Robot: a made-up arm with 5 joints. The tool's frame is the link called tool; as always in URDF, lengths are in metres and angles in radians.
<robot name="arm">
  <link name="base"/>
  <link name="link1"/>
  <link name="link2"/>
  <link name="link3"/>
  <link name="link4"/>
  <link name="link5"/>
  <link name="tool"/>
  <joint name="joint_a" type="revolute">
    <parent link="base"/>
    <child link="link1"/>
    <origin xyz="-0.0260 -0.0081 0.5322" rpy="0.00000 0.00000 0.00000"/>
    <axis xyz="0 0 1"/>
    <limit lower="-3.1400" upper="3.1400"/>
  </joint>
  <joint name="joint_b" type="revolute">
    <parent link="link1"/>
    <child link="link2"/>
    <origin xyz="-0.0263 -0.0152 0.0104" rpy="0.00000 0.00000 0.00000"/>
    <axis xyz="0 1 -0.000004"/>
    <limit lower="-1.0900" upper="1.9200"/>
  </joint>
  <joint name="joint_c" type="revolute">
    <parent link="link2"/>
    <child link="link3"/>
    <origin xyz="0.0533 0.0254 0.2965" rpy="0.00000 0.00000 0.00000"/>
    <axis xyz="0 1 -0.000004"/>
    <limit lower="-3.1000" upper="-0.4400"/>
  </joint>
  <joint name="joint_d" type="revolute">
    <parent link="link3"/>
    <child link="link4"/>
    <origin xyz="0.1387 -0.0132 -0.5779" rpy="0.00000 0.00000 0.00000"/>
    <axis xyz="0 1 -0.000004"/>
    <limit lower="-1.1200" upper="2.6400"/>
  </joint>
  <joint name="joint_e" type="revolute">
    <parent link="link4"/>
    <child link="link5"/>
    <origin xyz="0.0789 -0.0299 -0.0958" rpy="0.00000 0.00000 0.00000"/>
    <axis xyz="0 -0.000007 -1"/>
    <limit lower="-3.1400" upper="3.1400"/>
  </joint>
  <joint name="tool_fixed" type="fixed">
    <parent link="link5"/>
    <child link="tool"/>
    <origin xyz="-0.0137 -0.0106 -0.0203" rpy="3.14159 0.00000 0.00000"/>
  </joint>
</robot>
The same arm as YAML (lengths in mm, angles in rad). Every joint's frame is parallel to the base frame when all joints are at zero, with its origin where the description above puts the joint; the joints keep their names.
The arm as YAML. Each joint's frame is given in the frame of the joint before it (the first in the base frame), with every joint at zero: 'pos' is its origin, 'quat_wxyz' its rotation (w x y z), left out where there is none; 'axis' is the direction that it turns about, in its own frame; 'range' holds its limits. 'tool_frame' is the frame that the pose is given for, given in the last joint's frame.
length_unit: mm
angle_unit: rad
joints:
  - joint: joint_a
    pos: [-26.0, -8.1, 532.2]
    axis: [0.0, 0.0, 1.0]
    range: [-3.14, 3.14]
  - joint: joint_b
    pos: [-26.3, -15.2, 10.4]
    axis: [0.0, 1.0, 0.0]
    range: [-1.09, 1.92]
  - joint: joint_c
    pos: [53.3, 25.4, 296.5]
    axis: [0.0, 1.0, 0.0]
    range: [-3.1, -0.44]
  - joint: joint_d
    pos: [138.7, -13.2, -577.9]
    axis: [0.0, 1.0, 0.0]
    range: [-1.12, 2.64]
  - joint: joint_e
    pos: [78.9, -29.9, -95.8]
    axis: [0.0, 0.0, -1.0]
    range: [-3.14, 3.14]
tool_frame:
  pos: [-13.7, -10.6, -20.3]
  quat_wxyz: [0.000001, 1.000004, 0.0, 0.0]

